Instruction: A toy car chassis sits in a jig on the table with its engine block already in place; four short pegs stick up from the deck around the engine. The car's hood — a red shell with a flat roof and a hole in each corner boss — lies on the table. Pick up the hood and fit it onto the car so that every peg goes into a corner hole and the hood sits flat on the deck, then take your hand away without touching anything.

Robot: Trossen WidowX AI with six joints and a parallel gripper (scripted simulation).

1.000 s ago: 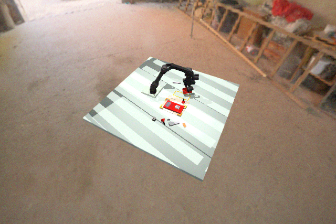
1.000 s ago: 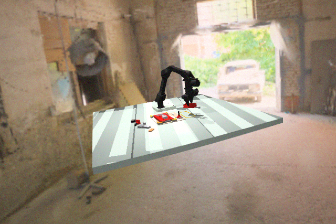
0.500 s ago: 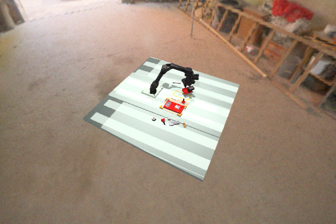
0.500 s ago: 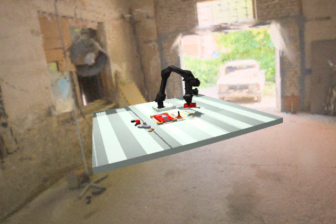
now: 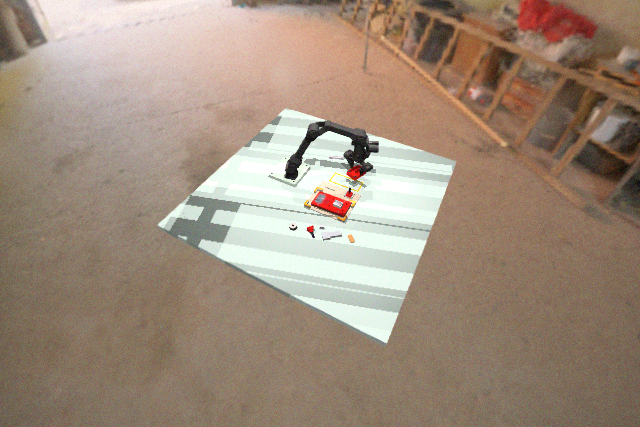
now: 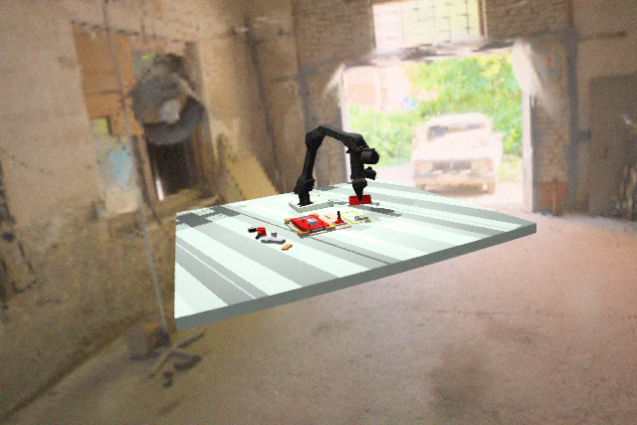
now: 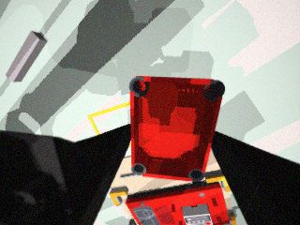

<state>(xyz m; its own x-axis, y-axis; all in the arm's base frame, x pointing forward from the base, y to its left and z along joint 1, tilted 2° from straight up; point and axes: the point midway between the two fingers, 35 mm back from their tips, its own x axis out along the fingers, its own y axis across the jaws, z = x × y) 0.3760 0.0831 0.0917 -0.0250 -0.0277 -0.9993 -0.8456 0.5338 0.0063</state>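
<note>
Right now the red hood is 1 cm below my gripper tip. From my gripper tip the other things lie so: grey bar 17 cm behind, 19 cm to the left, 9 cm below.
</note>
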